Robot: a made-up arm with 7 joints. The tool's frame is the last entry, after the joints. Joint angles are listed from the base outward.
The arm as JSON. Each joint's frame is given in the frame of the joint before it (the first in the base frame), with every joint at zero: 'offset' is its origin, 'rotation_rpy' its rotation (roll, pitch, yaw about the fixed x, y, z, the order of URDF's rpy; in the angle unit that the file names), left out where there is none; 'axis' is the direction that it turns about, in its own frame. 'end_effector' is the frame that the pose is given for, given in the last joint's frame.
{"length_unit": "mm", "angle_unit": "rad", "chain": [
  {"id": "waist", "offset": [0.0, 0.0, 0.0], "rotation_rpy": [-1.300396, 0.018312, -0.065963], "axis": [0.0, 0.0, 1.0]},
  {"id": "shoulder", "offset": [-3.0, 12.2, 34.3], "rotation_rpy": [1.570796, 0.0, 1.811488], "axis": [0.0, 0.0, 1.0]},
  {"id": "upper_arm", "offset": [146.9, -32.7, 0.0], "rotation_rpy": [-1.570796, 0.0, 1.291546], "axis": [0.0, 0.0, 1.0]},
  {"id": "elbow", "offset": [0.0, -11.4, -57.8], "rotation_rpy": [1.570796, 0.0, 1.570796], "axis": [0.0, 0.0, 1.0]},
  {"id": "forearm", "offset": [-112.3, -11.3, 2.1], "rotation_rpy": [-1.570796, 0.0, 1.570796], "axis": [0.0, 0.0, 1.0]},
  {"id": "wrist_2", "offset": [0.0, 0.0, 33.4], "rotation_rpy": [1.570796, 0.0, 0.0], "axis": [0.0, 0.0, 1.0]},
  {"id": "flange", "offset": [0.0, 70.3, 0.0], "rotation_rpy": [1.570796, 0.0, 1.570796], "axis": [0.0, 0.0, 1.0]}
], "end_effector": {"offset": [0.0, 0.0, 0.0]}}
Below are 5 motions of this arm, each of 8 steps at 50 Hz.
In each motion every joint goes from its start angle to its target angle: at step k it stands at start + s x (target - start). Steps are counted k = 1, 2, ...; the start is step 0. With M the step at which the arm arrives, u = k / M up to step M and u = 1 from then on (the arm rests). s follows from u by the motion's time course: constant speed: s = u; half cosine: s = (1 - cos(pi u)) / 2; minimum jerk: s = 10 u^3 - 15 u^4 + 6 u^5.
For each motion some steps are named. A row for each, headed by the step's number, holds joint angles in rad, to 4 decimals.
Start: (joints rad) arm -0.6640 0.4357 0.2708 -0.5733 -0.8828 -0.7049 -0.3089
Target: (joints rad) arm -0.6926 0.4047 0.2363 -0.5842 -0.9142 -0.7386 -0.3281
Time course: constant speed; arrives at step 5
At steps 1, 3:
1: -0.6697 0.4295 0.2639 -0.5755 -0.8891 -0.7116 -0.3127
3: -0.6812 0.4171 0.2501 -0.5798 -0.9016 -0.7251 -0.3204

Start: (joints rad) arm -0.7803 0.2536 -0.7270 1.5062 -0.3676 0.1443 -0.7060
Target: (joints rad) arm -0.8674 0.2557 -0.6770 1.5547 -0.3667 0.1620 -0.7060
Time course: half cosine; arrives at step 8
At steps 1, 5, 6, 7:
1: -0.7836 0.2537 -0.7251 1.5080 -0.3676 0.1450 -0.7060
5: -0.8405 0.2551 -0.6924 1.5397 -0.3670 0.1565 -0.7060
6: -0.8546 0.2554 -0.6843 1.5476 -0.3668 0.1594 -0.7060
7: -0.8641 0.2556 -0.6789 1.5529 -0.3667 0.1613 -0.7060

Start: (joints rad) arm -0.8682 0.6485 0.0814 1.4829 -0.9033 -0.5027 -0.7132
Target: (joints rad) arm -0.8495 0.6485 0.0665 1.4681 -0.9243 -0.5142 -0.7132
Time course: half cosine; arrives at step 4
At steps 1, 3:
1: -0.8655 0.6485 0.0792 1.4807 -0.9064 -0.5044 -0.7132
3: -0.8522 0.6485 0.0687 1.4703 -0.9212 -0.5125 -0.7132

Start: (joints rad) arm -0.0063 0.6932 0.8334 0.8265 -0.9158 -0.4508 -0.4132
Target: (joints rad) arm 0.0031 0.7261 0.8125 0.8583 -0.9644 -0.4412 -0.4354
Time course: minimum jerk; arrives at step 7
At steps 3, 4, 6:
3: -0.0028 0.7053 0.8257 0.8382 -0.9337 -0.4473 -0.4214
4: -0.0004 0.7140 0.8202 0.8466 -0.9465 -0.4447 -0.4272
6: 0.0029 0.7253 0.8130 0.8576 -0.9633 -0.4414 -0.4349

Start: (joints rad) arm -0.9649 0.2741 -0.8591 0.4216 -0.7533 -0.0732 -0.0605
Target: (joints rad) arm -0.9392 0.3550 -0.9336 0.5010 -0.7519 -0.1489 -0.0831
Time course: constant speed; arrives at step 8
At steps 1, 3, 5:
1: -0.9617 0.2842 -0.8684 0.4315 -0.7531 -0.0827 -0.0633
3: -0.9553 0.3044 -0.8870 0.4514 -0.7528 -0.1016 -0.0690
5: -0.9488 0.3247 -0.9057 0.4712 -0.7524 -0.1205 -0.0746

